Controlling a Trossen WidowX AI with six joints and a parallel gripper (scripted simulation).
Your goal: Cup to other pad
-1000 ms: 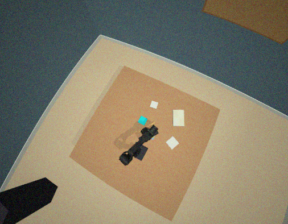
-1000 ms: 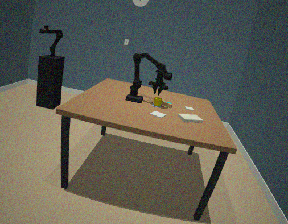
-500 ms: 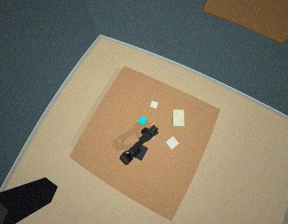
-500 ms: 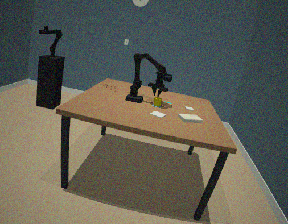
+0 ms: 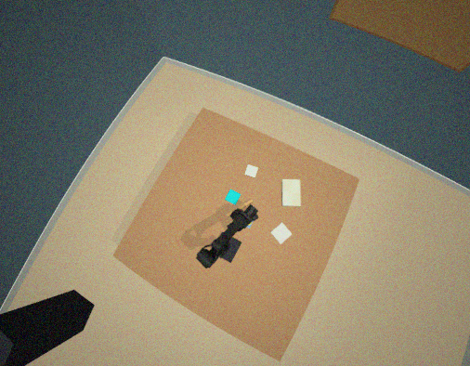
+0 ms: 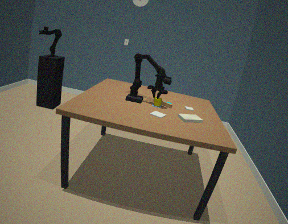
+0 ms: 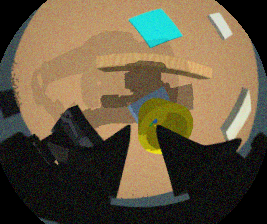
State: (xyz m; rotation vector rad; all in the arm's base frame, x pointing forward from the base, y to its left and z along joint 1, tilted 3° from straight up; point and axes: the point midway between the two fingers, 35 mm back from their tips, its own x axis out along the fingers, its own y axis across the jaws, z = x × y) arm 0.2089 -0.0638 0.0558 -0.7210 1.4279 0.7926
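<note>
My gripper tip is 20 mm to the left of the yellow cup, 20 mm short of it and 20 mm above it. Also, from my gripper tip: slab (300 mm ahead, 220 mm to the right, 50 mm below); cyan pad (130 mm to the left, 130 mm ahead, 70 mm below).
</note>
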